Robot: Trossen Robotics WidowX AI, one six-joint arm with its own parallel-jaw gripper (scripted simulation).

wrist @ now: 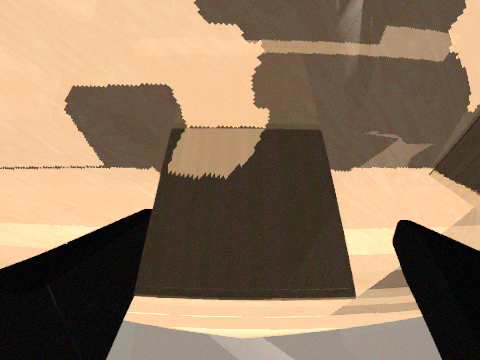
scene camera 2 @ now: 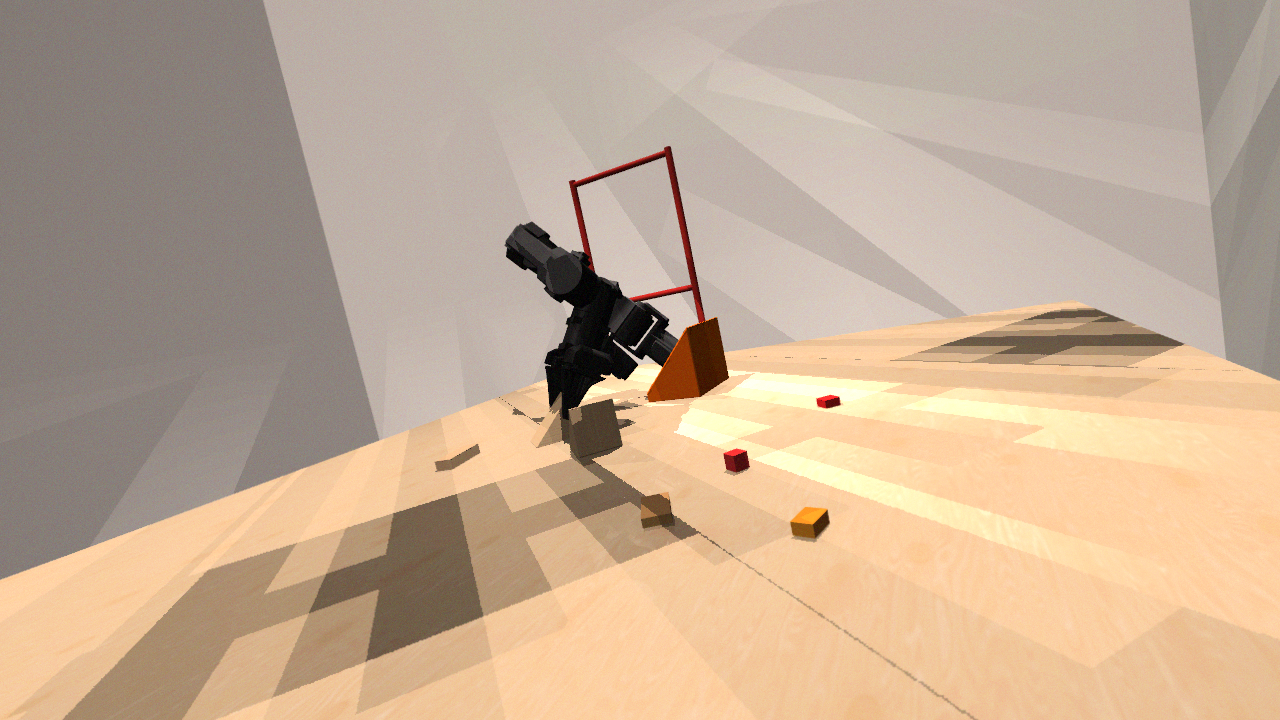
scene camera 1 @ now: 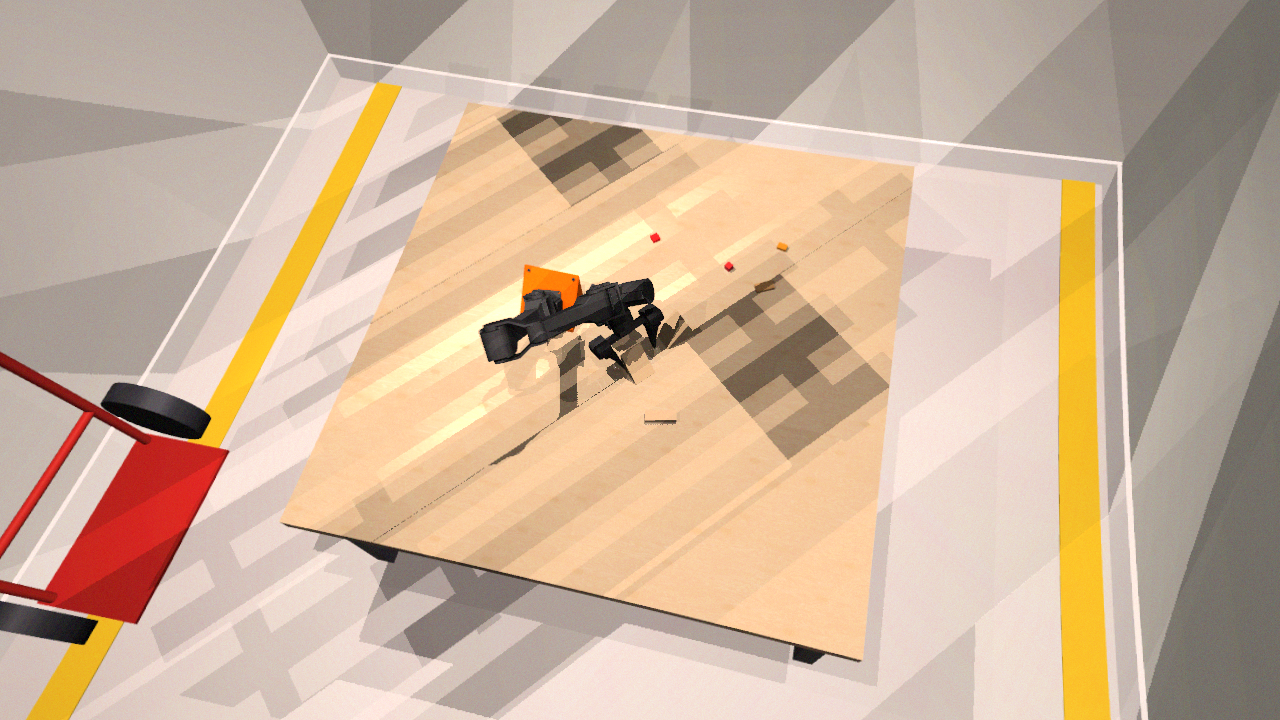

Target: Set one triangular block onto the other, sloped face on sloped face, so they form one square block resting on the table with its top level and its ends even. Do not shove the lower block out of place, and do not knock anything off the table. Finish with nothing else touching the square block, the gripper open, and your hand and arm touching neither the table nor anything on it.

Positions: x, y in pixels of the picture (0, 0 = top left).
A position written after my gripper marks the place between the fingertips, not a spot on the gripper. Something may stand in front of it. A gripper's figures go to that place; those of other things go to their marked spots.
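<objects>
My gripper [scene camera 2: 559, 416], 0.83 m from the lens. Orange cube [scene camera 2: 810, 522], 0.39 m from the lens.
</objects>
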